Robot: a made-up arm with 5 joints. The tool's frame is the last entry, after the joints. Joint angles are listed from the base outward. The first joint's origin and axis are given. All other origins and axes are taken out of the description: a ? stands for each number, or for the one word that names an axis. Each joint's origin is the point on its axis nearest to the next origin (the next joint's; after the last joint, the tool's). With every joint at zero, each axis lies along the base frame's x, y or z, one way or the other. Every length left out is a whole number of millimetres.
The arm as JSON. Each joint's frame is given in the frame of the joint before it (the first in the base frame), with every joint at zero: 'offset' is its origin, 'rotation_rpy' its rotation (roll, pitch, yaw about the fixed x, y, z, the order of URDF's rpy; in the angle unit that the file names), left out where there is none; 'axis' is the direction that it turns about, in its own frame. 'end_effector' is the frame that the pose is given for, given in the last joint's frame.
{
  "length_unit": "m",
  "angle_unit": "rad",
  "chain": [
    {
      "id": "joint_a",
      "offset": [
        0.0,
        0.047,
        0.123
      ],
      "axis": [
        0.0,
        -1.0,
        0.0
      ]
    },
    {
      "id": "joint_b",
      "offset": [
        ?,
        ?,
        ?
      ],
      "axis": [
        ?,
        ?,
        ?
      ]
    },
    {
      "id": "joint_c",
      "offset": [
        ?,
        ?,
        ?
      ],
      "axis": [
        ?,
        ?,
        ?
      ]
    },
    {
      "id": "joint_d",
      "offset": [
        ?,
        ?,
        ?
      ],
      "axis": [
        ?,
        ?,
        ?
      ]
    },
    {
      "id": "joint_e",
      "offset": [
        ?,
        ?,
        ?
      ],
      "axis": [
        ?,
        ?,
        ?
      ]
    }
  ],
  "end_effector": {
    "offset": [
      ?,
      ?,
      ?
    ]
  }
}
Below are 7 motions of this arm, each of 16 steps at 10 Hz.
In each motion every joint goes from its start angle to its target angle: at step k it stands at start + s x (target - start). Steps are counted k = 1, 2, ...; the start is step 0. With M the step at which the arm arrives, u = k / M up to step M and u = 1 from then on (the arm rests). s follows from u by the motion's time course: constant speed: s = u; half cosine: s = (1 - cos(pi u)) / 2; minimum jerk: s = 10 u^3 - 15 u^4 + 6 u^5.
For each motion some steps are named. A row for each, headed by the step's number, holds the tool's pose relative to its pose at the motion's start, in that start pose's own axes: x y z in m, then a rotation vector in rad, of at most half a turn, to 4 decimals.
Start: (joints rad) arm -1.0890 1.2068 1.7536 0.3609 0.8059
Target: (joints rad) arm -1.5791 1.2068 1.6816 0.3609 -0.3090
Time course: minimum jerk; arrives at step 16
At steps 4, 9, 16:
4: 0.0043 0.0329 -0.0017 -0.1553 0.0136 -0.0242
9: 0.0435 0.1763 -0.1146 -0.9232 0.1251 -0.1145
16: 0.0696 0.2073 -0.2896 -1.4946 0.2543 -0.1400

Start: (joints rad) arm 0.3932 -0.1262 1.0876 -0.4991 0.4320
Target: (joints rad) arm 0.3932 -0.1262 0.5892 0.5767 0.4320
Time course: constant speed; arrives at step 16
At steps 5, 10, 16:
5: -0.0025 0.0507 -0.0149 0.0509 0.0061 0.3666
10: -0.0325 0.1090 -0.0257 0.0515 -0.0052 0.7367
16: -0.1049 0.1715 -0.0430 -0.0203 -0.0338 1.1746

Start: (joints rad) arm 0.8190 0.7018 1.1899 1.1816 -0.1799
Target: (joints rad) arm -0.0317 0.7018 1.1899 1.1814 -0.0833
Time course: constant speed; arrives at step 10
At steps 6, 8, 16:
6: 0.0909 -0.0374 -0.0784 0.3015 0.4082 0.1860
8: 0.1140 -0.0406 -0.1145 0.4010 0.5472 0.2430
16: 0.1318 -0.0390 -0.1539 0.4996 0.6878 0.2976

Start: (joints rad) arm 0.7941 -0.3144 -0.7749 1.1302 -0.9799
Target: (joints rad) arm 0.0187 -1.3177 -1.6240 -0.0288 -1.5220
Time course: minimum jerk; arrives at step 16
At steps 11, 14, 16:
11: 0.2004 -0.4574 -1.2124 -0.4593 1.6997 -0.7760
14: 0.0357 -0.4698 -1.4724 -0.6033 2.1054 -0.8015
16: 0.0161 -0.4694 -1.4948 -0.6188 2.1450 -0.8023

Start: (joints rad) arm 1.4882 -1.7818 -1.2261 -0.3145 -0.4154
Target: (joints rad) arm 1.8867 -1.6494 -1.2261 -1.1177 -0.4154
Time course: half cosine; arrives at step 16
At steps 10, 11, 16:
10: -0.0379 -0.3034 0.0965 0.1622 0.3015 -0.2773
11: -0.0419 -0.3435 0.1025 0.1775 0.3438 -0.3092
16: -0.0519 -0.4480 0.1119 0.2111 0.4562 -0.3884

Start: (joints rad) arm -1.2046 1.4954 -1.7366 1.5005 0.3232
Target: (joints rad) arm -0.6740 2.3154 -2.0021 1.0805 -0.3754
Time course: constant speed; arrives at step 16
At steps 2, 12, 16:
2: 0.0041 0.1088 -0.0407 -0.1264 0.0581 0.0461
12: -0.1695 0.5983 -0.2392 -0.6587 0.2165 0.3693
16: -0.3088 0.7490 -0.2708 -0.8119 0.2156 0.5174

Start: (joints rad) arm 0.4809 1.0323 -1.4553 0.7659 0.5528
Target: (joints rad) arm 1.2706 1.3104 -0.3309 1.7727 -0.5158
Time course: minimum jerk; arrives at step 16
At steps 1, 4, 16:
1: 0.0007 0.0011 -0.0008 -0.0024 0.0033 0.0011
4: 0.0275 0.0504 -0.0417 -0.1064 0.1507 0.0550
16: 0.0314 0.2451 -0.4336 -0.4379 0.9659 0.6311

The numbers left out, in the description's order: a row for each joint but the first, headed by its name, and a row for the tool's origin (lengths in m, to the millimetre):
joint_b: xyz -0.038 0.0 0.35, axis -1.0 0.0 0.0
joint_c: xyz 0.0 0.658 0.061, axis 0.0 1.0 0.0
joint_d: xyz -0.101 0.0 -0.005, axis 0.0 0.0 1.0
joint_e: xyz 0.193 0.078 0.0, axis 1.0 0.0 0.0
tool: xyz 0.0 -0.083 0.313

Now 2 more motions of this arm.
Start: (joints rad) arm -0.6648 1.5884 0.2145 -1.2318 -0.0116
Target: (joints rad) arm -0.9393 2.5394 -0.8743 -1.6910 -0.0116
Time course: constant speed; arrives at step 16
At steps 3, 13, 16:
3: -0.0684 -0.0462 -0.1073 0.1465 -0.2356 -0.0573
13: -0.0213 -0.2083 -0.5890 0.7982 -0.8559 0.0541
16: 0.0946 -0.2349 -0.7192 1.0142 -0.9676 0.1852

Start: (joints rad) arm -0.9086 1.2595 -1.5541 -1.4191 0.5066
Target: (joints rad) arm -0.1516 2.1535 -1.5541 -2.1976 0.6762
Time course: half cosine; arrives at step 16
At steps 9, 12, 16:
9: -0.0258 -0.3683 0.0902 0.1567 -0.3567 0.2936
12: 0.0227 -0.4952 0.1430 0.2128 -0.5023 0.4300
16: 0.0577 -0.5524 0.1837 0.2413 -0.5836 0.5106

